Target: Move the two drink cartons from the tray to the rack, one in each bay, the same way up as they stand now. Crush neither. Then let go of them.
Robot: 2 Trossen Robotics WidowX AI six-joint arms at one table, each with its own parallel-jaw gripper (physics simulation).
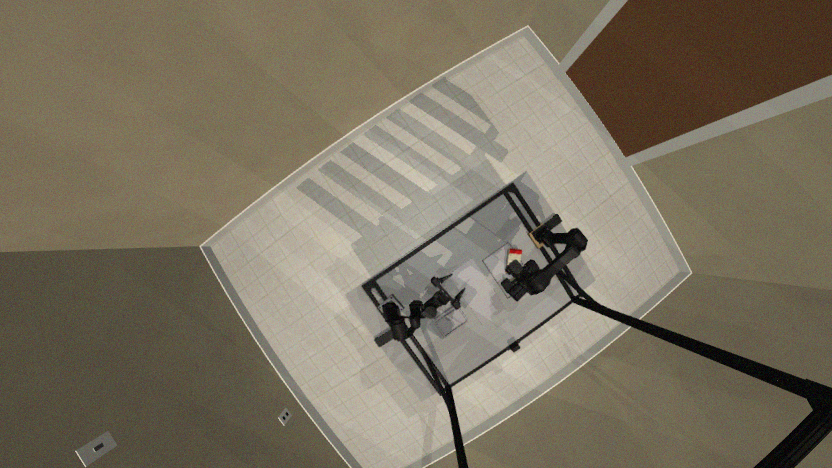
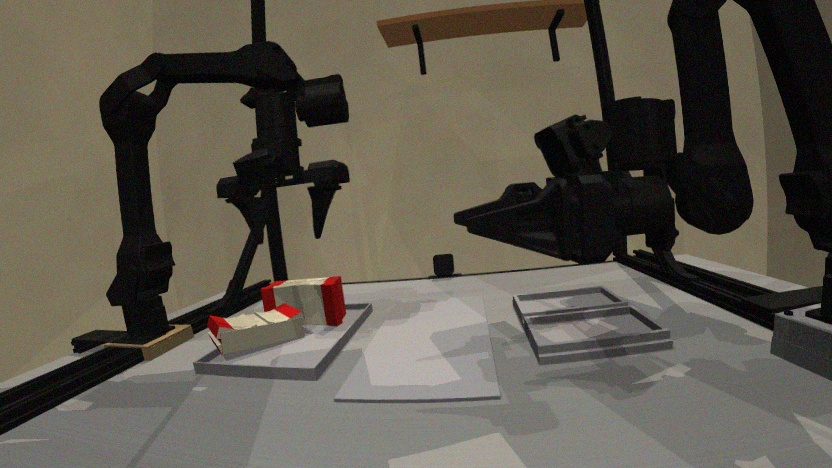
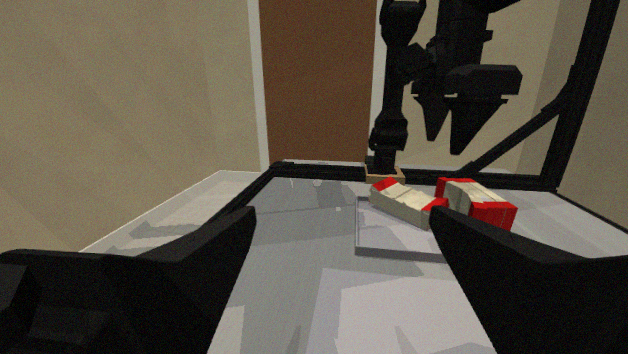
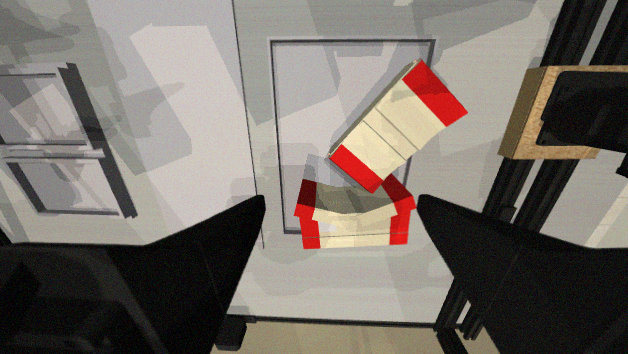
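Pixels of known places: left gripper, between the fingertips: (image 1: pixel 459 280) (image 2: pixel 459 221) (image 3: pixel 342 214); right gripper, between the fingertips: (image 2: pixel 288 241) (image 3: pixel 441 147) (image 4: pixel 340 201); left arm's base, origin of its link: (image 1: pixel 390 308); right arm's base, origin of its link: (image 1: pixel 540 235) (image 2: pixel 148 334) (image 3: pixel 383 170) (image 4: pixel 575 116).
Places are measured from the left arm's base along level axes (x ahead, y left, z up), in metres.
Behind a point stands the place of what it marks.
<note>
Two cream drink cartons with red ends lie near the tray (image 2: pixel 256 370) {z -0.033, x 0.610, y -0.138 m} (image 3: pixel 400 253) {z -0.033, x 0.525, y -0.193 m} (image 4: pixel 274 100) {z -0.030, x 0.529, y -0.191 m}. The nearer carton (image 1: pixel 514 256) {z 0.001, x 0.671, y -0.221 m} (image 2: pixel 261 331) {z -0.010, x 0.633, y -0.212 m} (image 3: pixel 402 200) {z -0.002, x 0.634, y -0.224 m} (image 4: pixel 395 127) {z 0.001, x 0.657, y -0.232 m} lies low and slanted, its middle sagging. The other carton (image 2: pixel 299 302) {z 0.001, x 0.610, y -0.314 m} (image 3: pixel 470 197) {z 0.030, x 0.581, y -0.310 m} (image 4: pixel 355 240) {z 0.030, x 0.608, y -0.351 m} sits higher behind it, on its long side, with a dented face. Their ends are close; contact is unclear. My right gripper (image 2: pixel 288 232) {z 0.106, x 0.589, y -0.253 m} (image 3: pixel 441 147) {z 0.106, x 0.589, y -0.253 m} (image 4: pixel 340 201) {z 0.106, x 0.589, y -0.253 m} is open and empty above the cartons. My left gripper (image 1: pixel 457 282) {z 0.120, x 0.364, y -0.095 m} (image 2: pixel 459 220) {z 0.120, x 0.364, y -0.095 m} (image 3: pixel 342 214) {z 0.120, x 0.364, y -0.095 m} is open and empty, pointing sideways above the table. The two-bay rack (image 2: pixel 605 343) {z -0.030, x 0.211, y -0.117 m} (image 4: pixel 85 105) {z -0.036, x 0.282, y -0.167 m} holds no carton.
A thin pale sheet (image 2: pixel 407 391) lies between tray and rack. A wooden block (image 2: pixel 168 342) {z -0.031, x 0.814, y -0.230 m} (image 4: pixel 517 115) {z -0.036, x 0.814, y -0.238 m} is at the right arm's base. Black frame rails border the table, and a small black box (image 2: pixel 443 264) {z -0.011, x 0.360, y -0.598 m} stands at its far edge.
</note>
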